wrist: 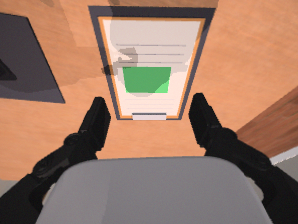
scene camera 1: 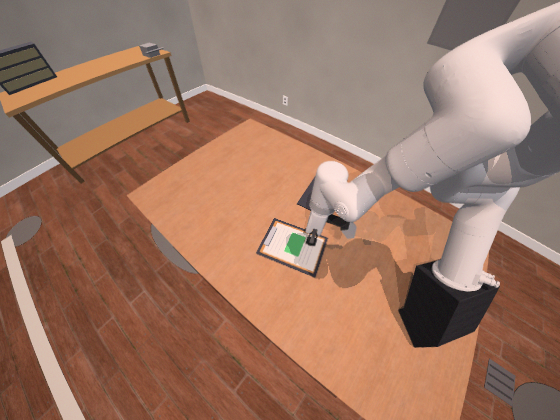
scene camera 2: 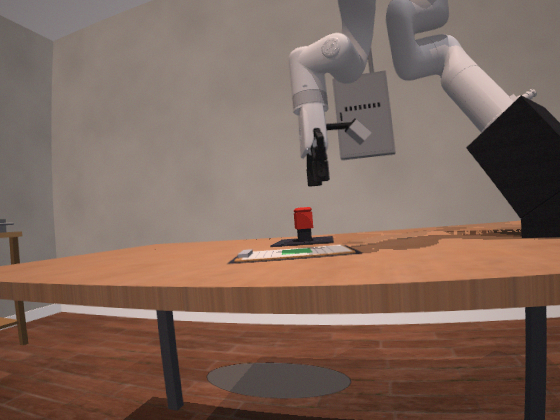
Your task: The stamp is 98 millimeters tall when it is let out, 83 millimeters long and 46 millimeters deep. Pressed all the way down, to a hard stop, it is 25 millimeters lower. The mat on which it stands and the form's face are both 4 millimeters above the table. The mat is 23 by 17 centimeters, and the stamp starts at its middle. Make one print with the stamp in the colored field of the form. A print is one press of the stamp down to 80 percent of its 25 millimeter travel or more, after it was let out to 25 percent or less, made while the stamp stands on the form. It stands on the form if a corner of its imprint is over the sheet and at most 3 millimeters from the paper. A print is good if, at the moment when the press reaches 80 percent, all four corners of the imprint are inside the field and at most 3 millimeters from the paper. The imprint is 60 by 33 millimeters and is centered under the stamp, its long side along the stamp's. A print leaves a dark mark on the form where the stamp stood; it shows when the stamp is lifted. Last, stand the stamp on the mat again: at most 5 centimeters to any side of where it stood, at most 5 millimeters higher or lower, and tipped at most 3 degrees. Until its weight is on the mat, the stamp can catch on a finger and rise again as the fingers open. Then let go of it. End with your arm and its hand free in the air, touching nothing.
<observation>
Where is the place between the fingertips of my gripper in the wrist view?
148, 105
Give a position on a form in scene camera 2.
246, 256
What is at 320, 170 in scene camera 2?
My gripper.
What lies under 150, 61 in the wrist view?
A form.
</observation>
